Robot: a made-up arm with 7 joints.
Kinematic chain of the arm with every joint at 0, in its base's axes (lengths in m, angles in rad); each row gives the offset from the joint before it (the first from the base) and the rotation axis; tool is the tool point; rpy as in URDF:
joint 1: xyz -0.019 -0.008 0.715 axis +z
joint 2: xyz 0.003 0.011 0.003 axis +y
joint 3: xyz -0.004 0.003 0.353 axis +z
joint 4: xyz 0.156 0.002 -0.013 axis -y
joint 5: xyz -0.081 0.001 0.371 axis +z
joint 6: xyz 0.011 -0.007 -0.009 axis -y
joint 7: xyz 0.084 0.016 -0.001 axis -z
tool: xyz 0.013 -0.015 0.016 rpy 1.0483 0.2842 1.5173
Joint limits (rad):
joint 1: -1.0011..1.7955
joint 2: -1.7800..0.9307
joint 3: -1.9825..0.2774
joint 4: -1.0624..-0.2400
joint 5: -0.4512..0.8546
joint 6: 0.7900..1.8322
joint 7: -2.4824..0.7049
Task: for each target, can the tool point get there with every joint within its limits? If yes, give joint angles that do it. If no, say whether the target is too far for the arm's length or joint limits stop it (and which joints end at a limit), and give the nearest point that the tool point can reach.
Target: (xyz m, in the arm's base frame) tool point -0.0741 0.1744 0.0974
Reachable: no: joint limits stop it (at a limit: joint 1, joint 2, joint 3, joint 4, joint 5, joint 6, joint 7) | nearest point -0.6725 0.1823 0.3618 | short by 0.654 m
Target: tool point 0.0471 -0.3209 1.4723
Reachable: yes | joints 0.9041 -0.4722 -1.0595 -0.3805 0.1708 0.9028 -0.4192
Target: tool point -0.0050 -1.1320 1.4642
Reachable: no: too far | nearest point -0.0102 -0.7130 1.1868 | short by 0.502 m
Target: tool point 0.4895 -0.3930 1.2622
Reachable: yes | joints -0.6445 0.3891 -0.0935 -0.6081 0.0717 1.1562 -1.1098
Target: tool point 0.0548 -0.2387 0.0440
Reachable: no: joint limits stop it (at a limit: joint 2, joint 3, joint 4, joint 5, joint 6) | nearest point 0.1888 -0.6575 0.3595 | short by 0.541 m
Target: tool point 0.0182 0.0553 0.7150
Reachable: no: joint limits stop it (at a limit: joint 2, joint 4, joint 5, joint 6, joint 7) | nearest point 0.3662 0.6475 0.7931 | short by 0.691 m
